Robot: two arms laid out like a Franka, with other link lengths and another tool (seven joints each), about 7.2 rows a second.
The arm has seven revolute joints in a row. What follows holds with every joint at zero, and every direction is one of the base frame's. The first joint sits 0.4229 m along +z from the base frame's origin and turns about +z. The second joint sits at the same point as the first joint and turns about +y. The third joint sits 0.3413 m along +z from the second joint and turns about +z. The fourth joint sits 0.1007 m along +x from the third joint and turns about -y. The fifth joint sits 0.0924 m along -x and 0.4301 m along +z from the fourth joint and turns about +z. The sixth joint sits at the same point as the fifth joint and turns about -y. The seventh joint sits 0.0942 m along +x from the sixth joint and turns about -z. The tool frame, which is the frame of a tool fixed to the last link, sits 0.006 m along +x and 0.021 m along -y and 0.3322 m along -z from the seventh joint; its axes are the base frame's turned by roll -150.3, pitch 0 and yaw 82.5 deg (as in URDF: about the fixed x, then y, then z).
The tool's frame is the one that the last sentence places.
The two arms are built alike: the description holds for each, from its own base.
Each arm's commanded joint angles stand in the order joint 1, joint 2, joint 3, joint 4, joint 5, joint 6, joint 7.
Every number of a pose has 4 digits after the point. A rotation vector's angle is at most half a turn.
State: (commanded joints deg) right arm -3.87 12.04 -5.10 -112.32 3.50 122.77 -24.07; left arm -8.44 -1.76 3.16 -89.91 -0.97 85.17 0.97
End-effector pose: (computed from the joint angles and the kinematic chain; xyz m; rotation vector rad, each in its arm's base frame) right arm 0.6666 -0.1107 0.2343 -1.8061 -2.0182 0.5160; left arm 0.5945 -0.0817 0.5369 -2.1037 -1.6374 0.5068
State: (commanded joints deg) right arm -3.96 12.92 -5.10 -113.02 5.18 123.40 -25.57; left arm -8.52 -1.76 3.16 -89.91 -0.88 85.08 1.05
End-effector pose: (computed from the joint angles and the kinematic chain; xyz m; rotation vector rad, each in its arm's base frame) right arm 0.6624 -0.1048 0.2188 -1.7782 -2.0153 0.4996; left arm 0.5939 -0.0820 0.5367 -2.1037 -1.6334 0.5058
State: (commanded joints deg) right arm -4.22 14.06 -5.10 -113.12 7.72 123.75 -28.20; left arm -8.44 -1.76 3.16 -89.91 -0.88 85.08 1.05
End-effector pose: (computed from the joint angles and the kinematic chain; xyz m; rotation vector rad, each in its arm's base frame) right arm 0.6614 -0.0979 0.2053 -1.7397 -2.0216 0.4682; left arm 0.5940 -0.0811 0.5367 -2.1027 -1.6350 0.5062
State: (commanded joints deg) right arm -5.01 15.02 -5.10 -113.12 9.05 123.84 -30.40; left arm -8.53 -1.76 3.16 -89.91 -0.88 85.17 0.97
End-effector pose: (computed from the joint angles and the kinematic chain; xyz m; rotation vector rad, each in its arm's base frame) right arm 0.6586 -0.1016 0.1945 -1.7138 -2.0237 0.4549; left arm 0.5944 -0.0821 0.5368 -2.1037 -1.6356 0.5048
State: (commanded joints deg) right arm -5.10 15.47 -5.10 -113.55 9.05 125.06 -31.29; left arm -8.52 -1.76 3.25 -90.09 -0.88 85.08 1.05
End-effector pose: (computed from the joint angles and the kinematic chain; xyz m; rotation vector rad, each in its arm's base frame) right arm 0.6599 -0.1038 0.1875 -1.7086 -2.0398 0.4566; left arm 0.5933 -0.0810 0.5351 -2.1006 -1.6334 0.5091
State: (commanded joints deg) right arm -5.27 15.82 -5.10 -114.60 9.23 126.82 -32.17; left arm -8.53 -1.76 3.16 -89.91 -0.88 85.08 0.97
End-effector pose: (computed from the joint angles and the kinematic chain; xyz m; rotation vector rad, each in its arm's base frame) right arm 0.6586 -0.1064 0.1773 -1.7073 -2.0517 0.4549; left arm 0.5939 -0.0821 0.5367 -2.1028 -1.6347 0.5061
